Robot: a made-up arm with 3 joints. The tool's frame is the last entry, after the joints.
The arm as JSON. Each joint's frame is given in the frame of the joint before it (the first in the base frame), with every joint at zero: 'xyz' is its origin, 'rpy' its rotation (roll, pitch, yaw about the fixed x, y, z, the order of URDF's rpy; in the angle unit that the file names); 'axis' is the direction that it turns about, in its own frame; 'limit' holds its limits. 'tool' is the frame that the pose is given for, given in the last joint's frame.
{
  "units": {
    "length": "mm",
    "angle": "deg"
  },
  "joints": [
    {
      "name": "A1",
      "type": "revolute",
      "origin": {
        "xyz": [
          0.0,
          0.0,
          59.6
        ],
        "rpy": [
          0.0,
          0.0,
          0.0
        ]
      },
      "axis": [
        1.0,
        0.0,
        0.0
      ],
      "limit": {
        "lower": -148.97,
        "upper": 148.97
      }
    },
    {
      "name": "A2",
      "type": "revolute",
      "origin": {
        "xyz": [
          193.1,
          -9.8,
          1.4
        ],
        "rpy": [
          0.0,
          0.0,
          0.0
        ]
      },
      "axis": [
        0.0,
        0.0,
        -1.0
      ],
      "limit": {
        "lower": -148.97,
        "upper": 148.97
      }
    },
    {
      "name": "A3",
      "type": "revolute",
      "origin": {
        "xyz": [
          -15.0,
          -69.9,
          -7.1
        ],
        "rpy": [
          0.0,
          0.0,
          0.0
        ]
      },
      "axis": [
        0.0,
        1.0,
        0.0
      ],
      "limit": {
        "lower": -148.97,
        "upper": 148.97
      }
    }
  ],
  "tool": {
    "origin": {
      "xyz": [
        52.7,
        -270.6,
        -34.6
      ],
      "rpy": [
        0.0,
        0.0,
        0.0
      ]
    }
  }
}
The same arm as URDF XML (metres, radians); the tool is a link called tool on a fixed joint. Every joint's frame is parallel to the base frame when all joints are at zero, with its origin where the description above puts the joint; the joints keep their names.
<robot name="arm">
  <link name="base"/>
  <link name="link1"/>
  <link name="link2"/>
  <link name="link3"/>
  <link name="tool"/>
  <joint name="A1" type="revolute">
    <parent link="base"/>
    <child link="link1"/>
    <origin xyz="0 0 0.0596" rpy="0 0 0"/>
    <axis xyz="1 0 0"/>
    <limit lower="-2.6" upper="2.6"/>
  </joint>
  <joint name="A2" type="revolute">
    <parent link="link1"/>
    <child link="link2"/>
    <origin xyz="0.1931 -0.0098 0.0014" rpy="0 0 0"/>
    <axis xyz="0 0 -1"/>
    <limit lower="-2.6" upper="2.6"/>
  </joint>
  <joint name="A3" type="revolute">
    <parent link="link2"/>
    <child link="link3"/>
    <origin xyz="-0.015 -0.0699 -0.0071" rpy="0 0 0"/>
    <axis xyz="0 1 0"/>
    <limit lower="-2.6" upper="2.6"/>
  </joint>
  <joint name="tool_joint" type="fixed">
    <parent link="link3"/>
    <child link="tool"/>
    <origin xyz="0.0527 -0.2706 -0.0346" rpy="0 0 0"/>
  </joint>
</robot>

